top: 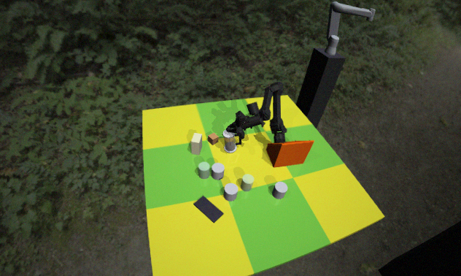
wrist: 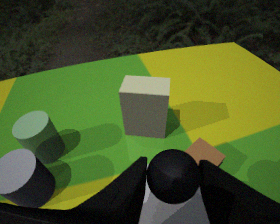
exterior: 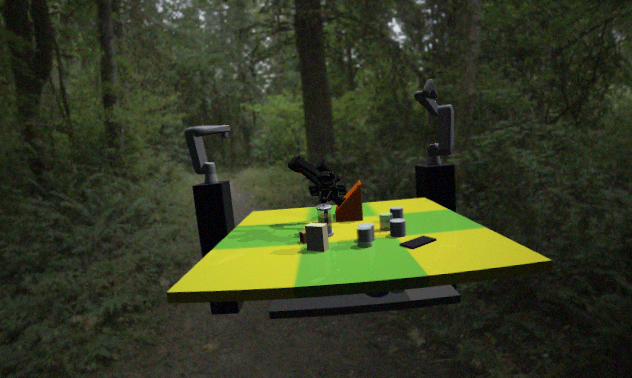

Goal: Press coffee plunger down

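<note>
Right now the coffee press is 4 cm behind my gripper tip and 9 cm below it. Round my gripper tip: dark slab (22 cm ahead, 38 cm to the left, 18 cm below); small brown cube (6 cm ahead, 9 cm to the right, 16 cm below); cream block (18 cm ahead, 4 cm to the right, 12 cm below).
</note>
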